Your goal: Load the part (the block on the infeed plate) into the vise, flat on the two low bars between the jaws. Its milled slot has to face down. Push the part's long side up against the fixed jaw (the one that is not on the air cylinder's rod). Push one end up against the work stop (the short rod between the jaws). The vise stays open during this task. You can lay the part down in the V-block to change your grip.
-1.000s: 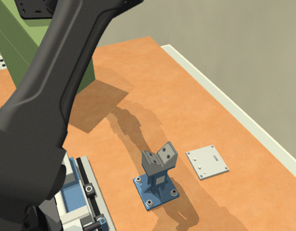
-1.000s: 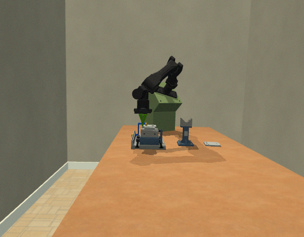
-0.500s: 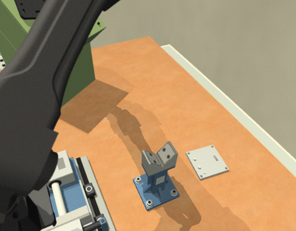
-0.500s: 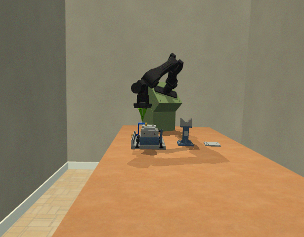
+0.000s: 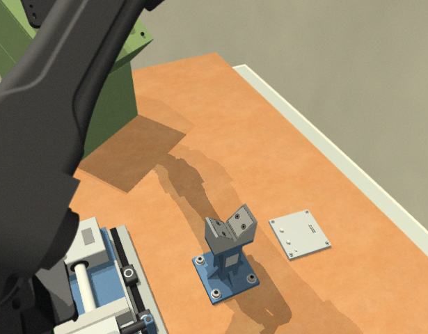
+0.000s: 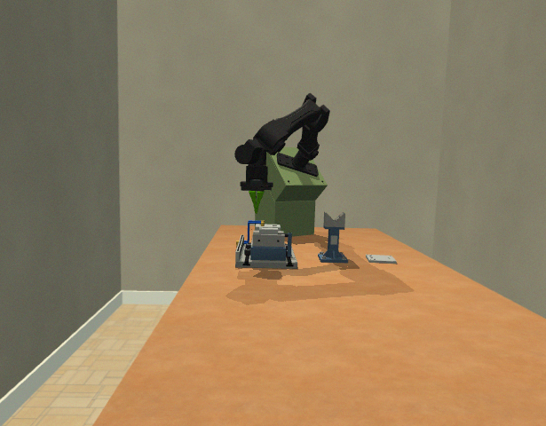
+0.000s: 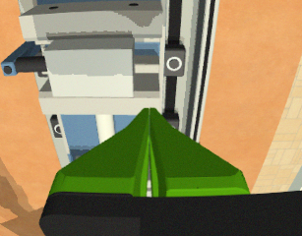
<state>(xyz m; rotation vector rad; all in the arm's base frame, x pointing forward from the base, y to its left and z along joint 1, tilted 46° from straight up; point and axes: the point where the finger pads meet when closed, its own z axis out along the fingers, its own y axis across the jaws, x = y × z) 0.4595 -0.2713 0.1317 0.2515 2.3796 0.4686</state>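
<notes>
Right now my hand is 30 mm past the moving jaw, 40 mm to the right of it and 90 mm above it. Also, from my hand: fixed jaw 30 mm ahead, 40 mm to the left, 90 mm below; grey part 40 mm to the left, 80 mm below; work stop 10 mm ahead, 90 mm to the left, 80 mm below.
</notes>
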